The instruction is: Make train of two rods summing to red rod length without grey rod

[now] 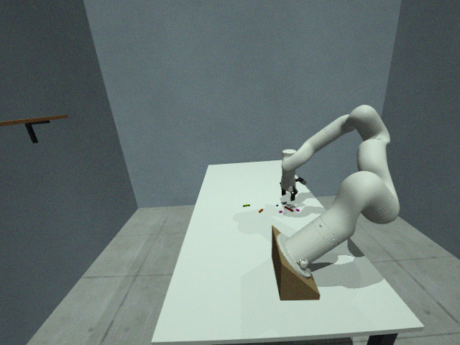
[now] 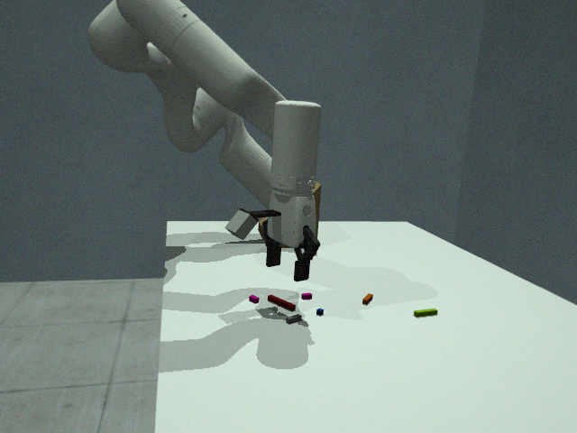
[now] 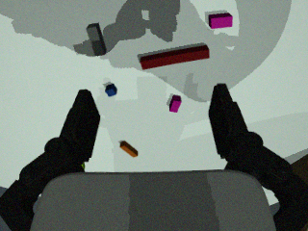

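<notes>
My hand is 80 mm above the red rod and 20 mm past it. Also, from my hand: grey rod (80 mm below, 60 mm ahead, 10 mm to the left); then orange rod (190 mm to the left, 80 mm below, 40 mm behind); then blue rod (80 mm below, 70 mm to the left, 20 mm ahead).
</notes>
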